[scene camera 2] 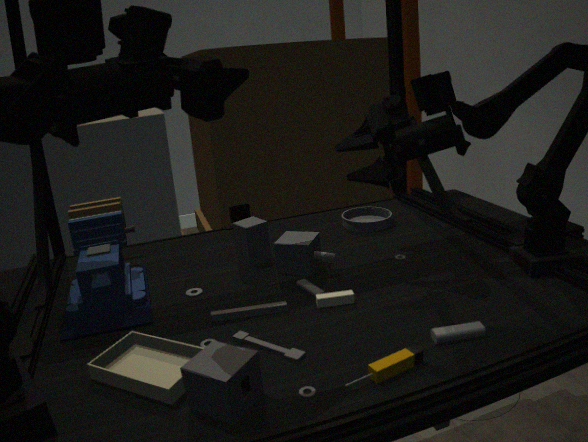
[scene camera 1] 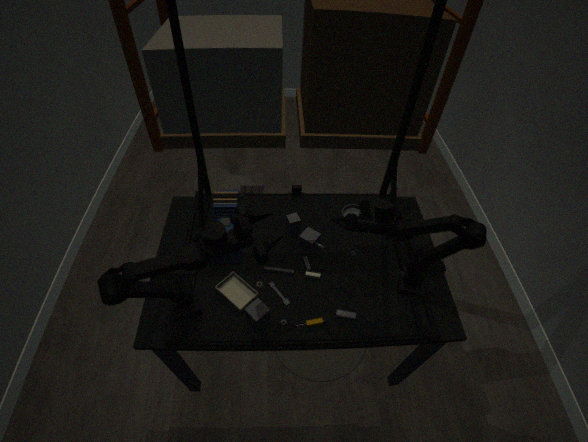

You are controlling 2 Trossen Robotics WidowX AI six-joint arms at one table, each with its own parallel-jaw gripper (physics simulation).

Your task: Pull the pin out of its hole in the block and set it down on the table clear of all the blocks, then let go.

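Frame: origin at the left arm's base, x up, y right, z ahead, level; centimetres.
Seen in the pictures: left gripper, fingertip midpoint: (scene camera 2: 341, 164) (scene camera 1: 334, 220); right gripper, fingertip midpoint: (scene camera 2: 226, 68) (scene camera 1: 277, 224); left arm's base at its link origin: (scene camera 2: 545, 251) (scene camera 1: 412, 282); right arm's base at its link origin: (scene camera 1: 183, 301).
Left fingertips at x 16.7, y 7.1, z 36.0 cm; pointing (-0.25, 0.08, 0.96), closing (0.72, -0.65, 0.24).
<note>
Offsets run from my left fingertips to a thing's middle.
A grey block {dx -16.4, dy +1.0, dz +8.8 cm} (scene camera 1: 310, 234) (scene camera 2: 296, 252) stands towards the back middle of the table. A light grey pin {dx -16.5, dy -0.4, dz +5.0 cm} (scene camera 1: 320, 245) (scene camera 2: 325, 255) sticks out sideways from its right side; the rest of the pin is hidden in the block. My left gripper (scene camera 1: 340, 221) (scene camera 2: 343, 163) is open and empty, high above the table behind and to the right of the block, pointing left. My right gripper (scene camera 1: 276, 227) is open and empty, raised to the left of the block; part of it shows large at the upper left of scene camera 2.
A taller block {dx -15.4, dy +6.3, dz +17.8 cm} (scene camera 1: 293, 218) (scene camera 2: 251, 242) stands left of the pin's block. Another block {dx -16.4, dy -37.5, dz +18.0 cm} (scene camera 1: 257, 309) (scene camera 2: 220, 382) stands beside a cream tray {dx -18.3, dy -30.8, dz +29.2 cm} (scene camera 2: 131, 384) at front left. A round dish {dx -18.3, dy +23.0, dz -7.1 cm} (scene camera 2: 367, 226), blue vise {dx -11.9, dy -3.9, dz +44.8 cm} (scene camera 2: 100, 270), yellow screwdriver {dx -18.5, dy -34.5, dz -1.3 cm} (scene camera 2: 391, 365), grey cylinder {dx -18.7, dy -27.4, dz -12.9 cm} (scene camera 2: 458, 332) and pale bar {dx -18.6, dy -14.4, dz +3.3 cm} (scene camera 2: 335, 298) lie around.
</note>
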